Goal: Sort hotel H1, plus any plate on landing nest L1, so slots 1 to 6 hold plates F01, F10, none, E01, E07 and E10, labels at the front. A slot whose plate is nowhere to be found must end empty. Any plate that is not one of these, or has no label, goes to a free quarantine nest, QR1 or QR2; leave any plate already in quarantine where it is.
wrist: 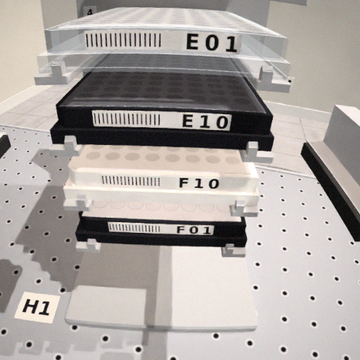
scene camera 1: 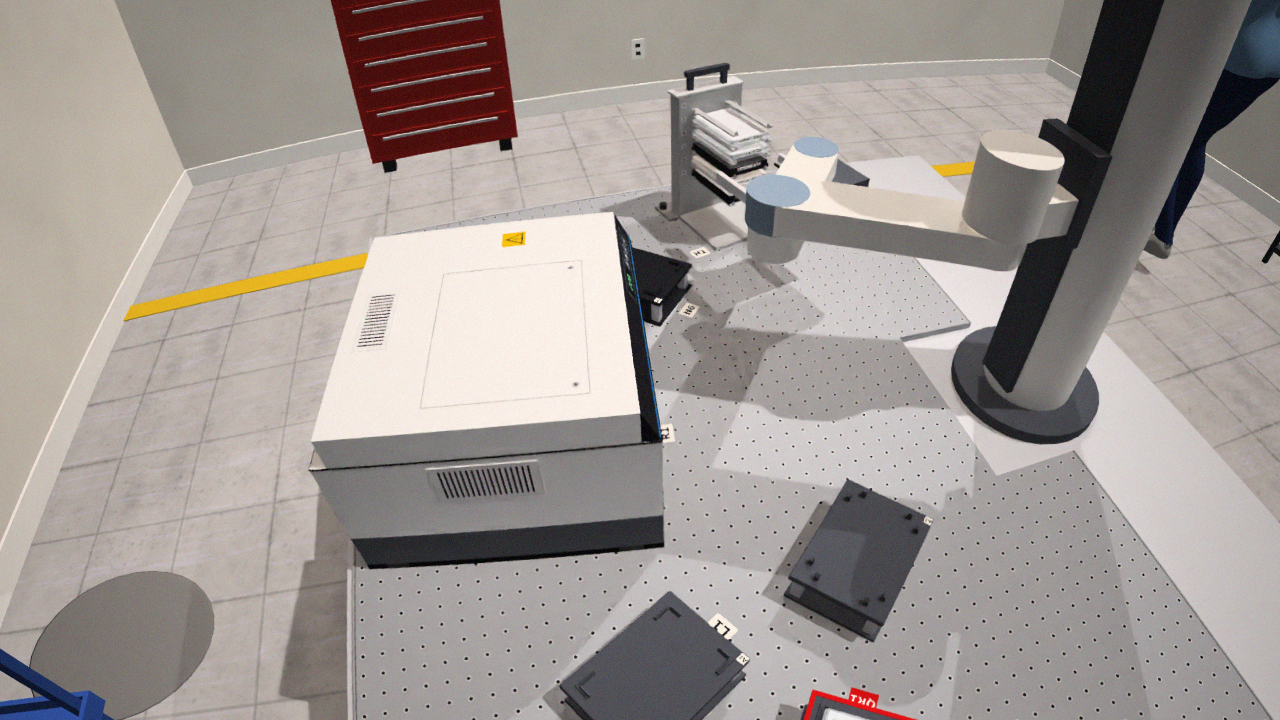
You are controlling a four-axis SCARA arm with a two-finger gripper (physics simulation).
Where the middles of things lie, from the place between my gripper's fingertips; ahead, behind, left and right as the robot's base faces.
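Pale plate F10 (wrist: 158, 174): 70 mm to the right of my hand, 30 mm below it and 10 mm ahead of it. White boxy machine (scene camera 1: 625, 482): 480 mm ahead of my hand, 390 mm to the left of it, 60 mm below it.
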